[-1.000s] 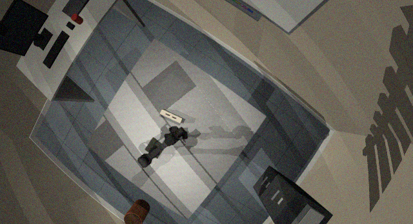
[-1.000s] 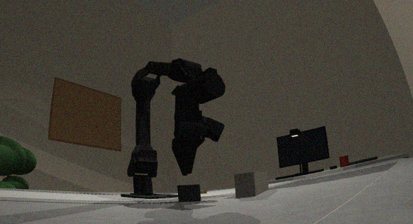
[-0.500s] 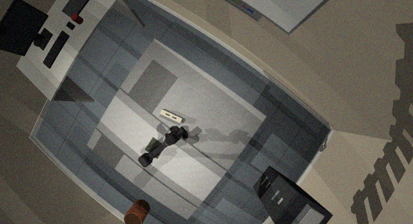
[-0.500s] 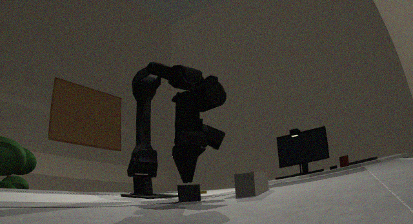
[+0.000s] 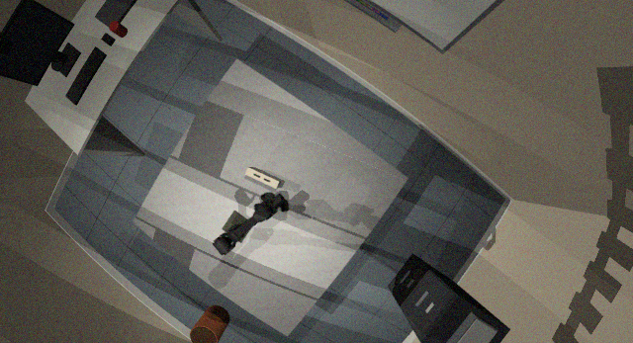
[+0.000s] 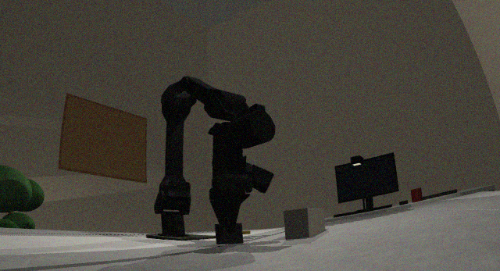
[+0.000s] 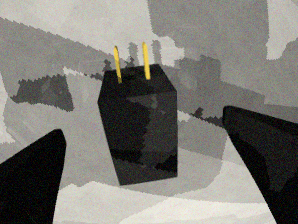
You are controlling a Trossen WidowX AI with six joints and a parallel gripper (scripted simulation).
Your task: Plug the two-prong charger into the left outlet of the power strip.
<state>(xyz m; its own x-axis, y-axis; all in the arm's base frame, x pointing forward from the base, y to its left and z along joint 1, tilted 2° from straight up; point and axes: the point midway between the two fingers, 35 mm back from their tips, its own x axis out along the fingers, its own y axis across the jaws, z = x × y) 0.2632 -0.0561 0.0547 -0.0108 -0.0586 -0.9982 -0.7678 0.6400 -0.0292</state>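
Right now my gripper tip is 10 mm short of the two-prong charger and 20 mm to the right of it.
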